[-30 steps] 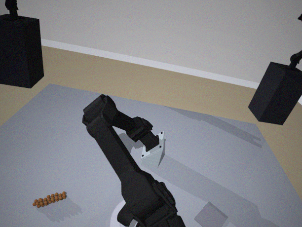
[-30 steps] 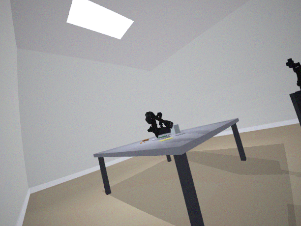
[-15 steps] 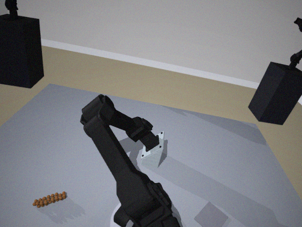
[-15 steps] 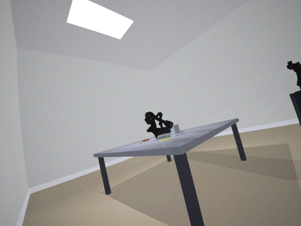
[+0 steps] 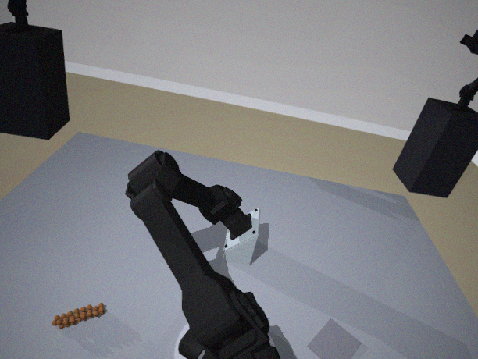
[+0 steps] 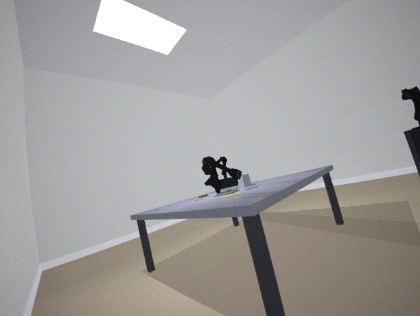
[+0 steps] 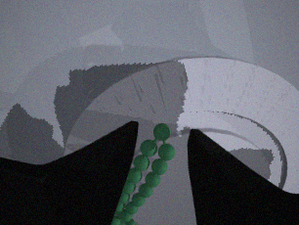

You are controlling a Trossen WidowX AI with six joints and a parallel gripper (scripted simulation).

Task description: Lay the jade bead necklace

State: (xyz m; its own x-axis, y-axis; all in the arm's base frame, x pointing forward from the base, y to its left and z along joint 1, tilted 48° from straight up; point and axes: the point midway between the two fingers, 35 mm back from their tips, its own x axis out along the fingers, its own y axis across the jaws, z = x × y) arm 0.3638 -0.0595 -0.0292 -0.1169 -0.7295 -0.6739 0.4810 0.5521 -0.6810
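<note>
Right now the round bead board is 7 cm behind my gripper tip and 1 cm below it. From my gripper tip the other things lie so: yellow strip (13 cm ahead, 22 cm to the left, 1 cm below); then flat grey square (11 cm behind, 23 cm to the left, 1 cm below).
</note>
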